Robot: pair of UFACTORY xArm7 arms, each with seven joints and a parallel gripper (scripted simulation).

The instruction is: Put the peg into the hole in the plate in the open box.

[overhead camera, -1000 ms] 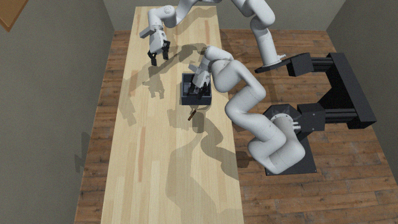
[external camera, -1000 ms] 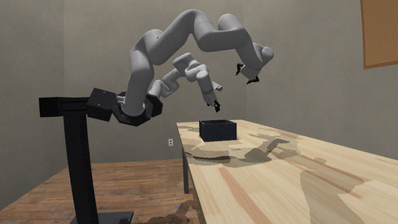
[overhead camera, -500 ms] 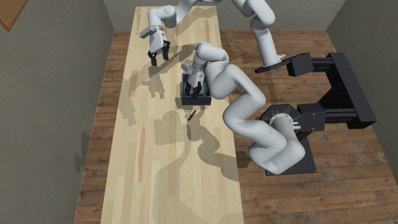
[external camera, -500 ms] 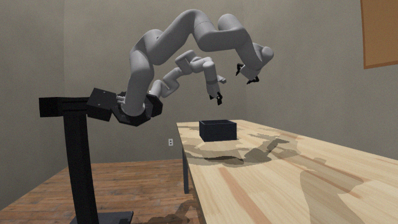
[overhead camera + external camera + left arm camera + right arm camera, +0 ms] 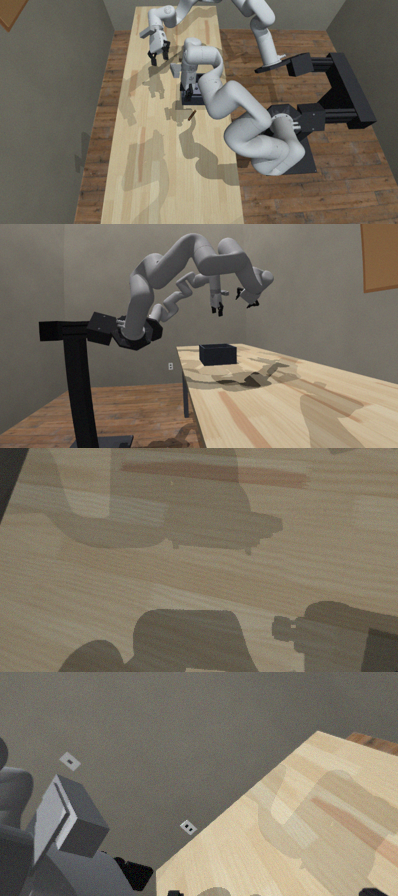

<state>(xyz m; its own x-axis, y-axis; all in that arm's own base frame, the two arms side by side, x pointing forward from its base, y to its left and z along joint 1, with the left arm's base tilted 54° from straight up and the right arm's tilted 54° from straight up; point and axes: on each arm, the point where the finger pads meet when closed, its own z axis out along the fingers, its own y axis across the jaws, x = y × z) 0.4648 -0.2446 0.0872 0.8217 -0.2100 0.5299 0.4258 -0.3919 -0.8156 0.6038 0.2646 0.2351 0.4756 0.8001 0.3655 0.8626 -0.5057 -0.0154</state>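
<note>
My right gripper is now 36 cm above the brown peg, 18 cm past it and 12 cm to the right of it. Also, from my right hand: dark box 35 cm below, 19 cm behind, 6 cm to the right; grey plate 33 cm below, 19 cm behind, 6 cm to the right.
</note>
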